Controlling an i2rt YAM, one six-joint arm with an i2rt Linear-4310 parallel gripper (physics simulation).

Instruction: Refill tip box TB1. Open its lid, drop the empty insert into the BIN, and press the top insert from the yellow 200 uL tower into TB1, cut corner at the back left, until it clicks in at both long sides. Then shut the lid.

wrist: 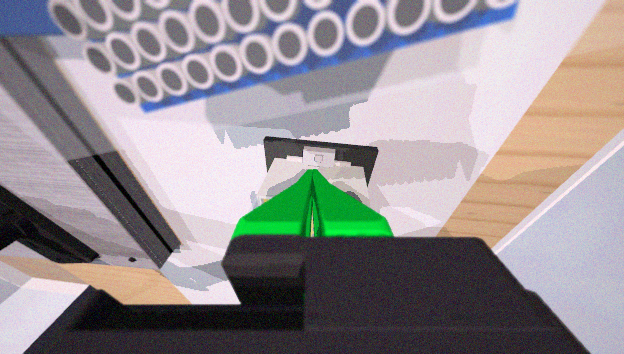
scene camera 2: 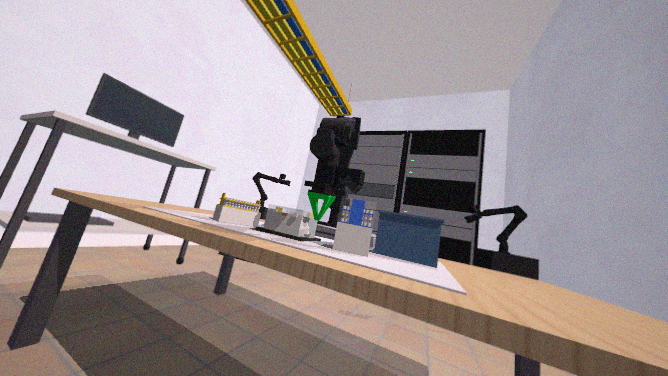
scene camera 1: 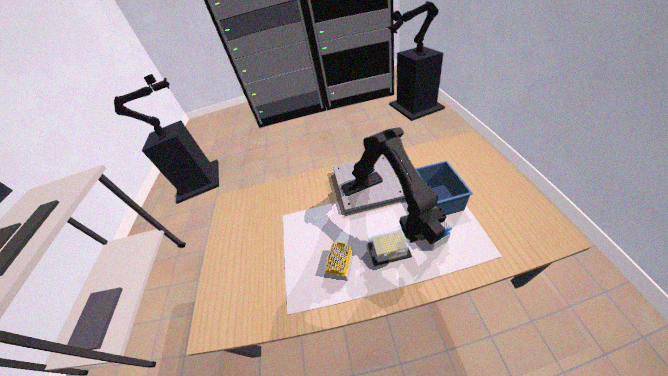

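Note:
Tip box TB1 [scene camera 1: 390, 245] [scene camera 2: 287, 222] sits in a dark base on the mat; its clear lid looks down over a pale insert with yellowish dots. In the wrist view its front catch [wrist: 318, 157] shows beyond the fingertips. The yellow 200 uL tower [scene camera 1: 338, 257] [scene camera 2: 237, 207] stands left of TB1. The blue BIN [scene camera 1: 452, 200] [scene camera 2: 409, 240] stands at the right. My gripper [scene camera 2: 318, 218] [wrist: 312, 177] is shut and empty, its green fingertips pointing down above the right side of TB1, beside the blue tower. In scene camera 1, the arm hides the fingers.
A blue tip tower [scene camera 2: 356, 215] [wrist: 310, 62] stands between TB1 and the BIN, close to the gripper; the arm partly hides it in scene camera 1. The arm's grey base plate [scene camera 1: 370, 200] is at the back of the table. The white mat [scene camera 1: 305, 295] lies under the boxes.

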